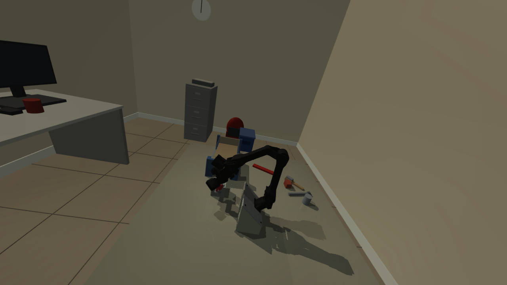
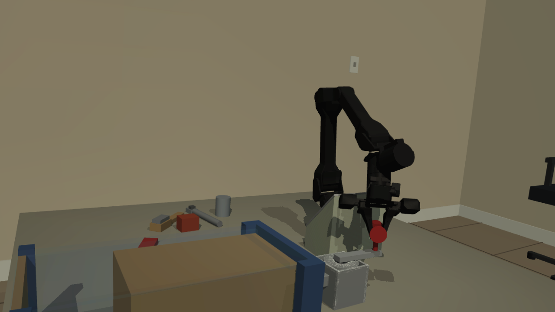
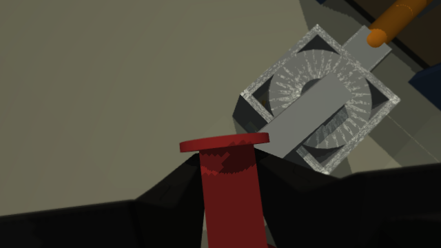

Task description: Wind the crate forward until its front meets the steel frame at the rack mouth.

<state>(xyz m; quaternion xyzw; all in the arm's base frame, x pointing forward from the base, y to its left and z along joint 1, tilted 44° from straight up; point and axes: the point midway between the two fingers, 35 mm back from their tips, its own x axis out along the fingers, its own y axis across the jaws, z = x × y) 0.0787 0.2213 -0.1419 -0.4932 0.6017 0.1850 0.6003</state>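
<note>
Right now the winch handle is 30 mm ahead of my gripper tip, 20 mm to the right of it and 30 mm below it. Round my gripper tip: clear-panelled cubby: 490 mm ahead, 10 mm to the right, 20 mm below; grey winch: 70 mm ahead, 20 mm to the right, 100 mm below; red knob: 10 mm behind, 20 mm to the right.
</note>
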